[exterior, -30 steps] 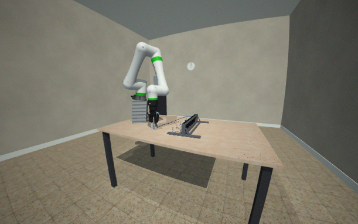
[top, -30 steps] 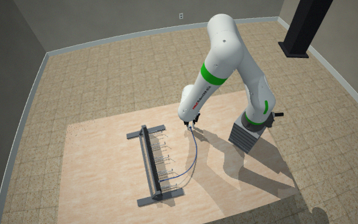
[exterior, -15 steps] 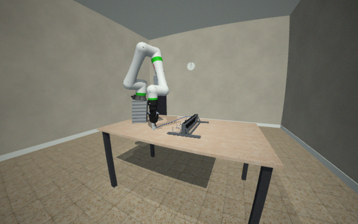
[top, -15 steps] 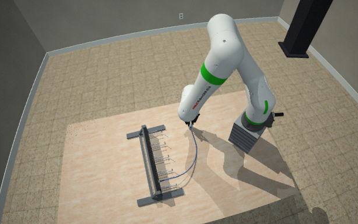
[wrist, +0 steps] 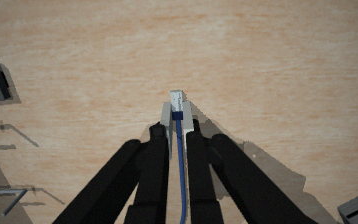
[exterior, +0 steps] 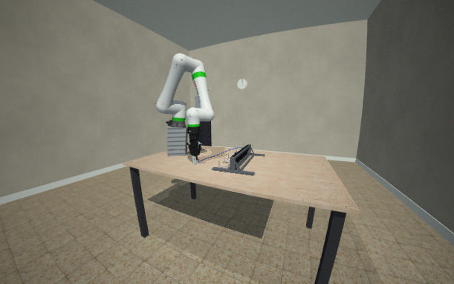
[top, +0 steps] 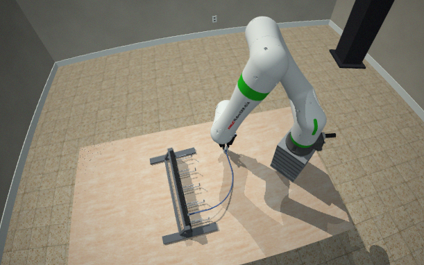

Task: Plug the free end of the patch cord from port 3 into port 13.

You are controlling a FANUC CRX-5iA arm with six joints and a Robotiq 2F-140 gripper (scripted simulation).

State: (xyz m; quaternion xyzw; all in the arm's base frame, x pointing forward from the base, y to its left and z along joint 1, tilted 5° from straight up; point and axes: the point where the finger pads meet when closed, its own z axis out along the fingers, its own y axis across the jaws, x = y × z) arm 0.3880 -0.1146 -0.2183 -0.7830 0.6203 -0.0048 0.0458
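Now: the free-end plug 3 cm below my hand and 1 cm to the right of it.
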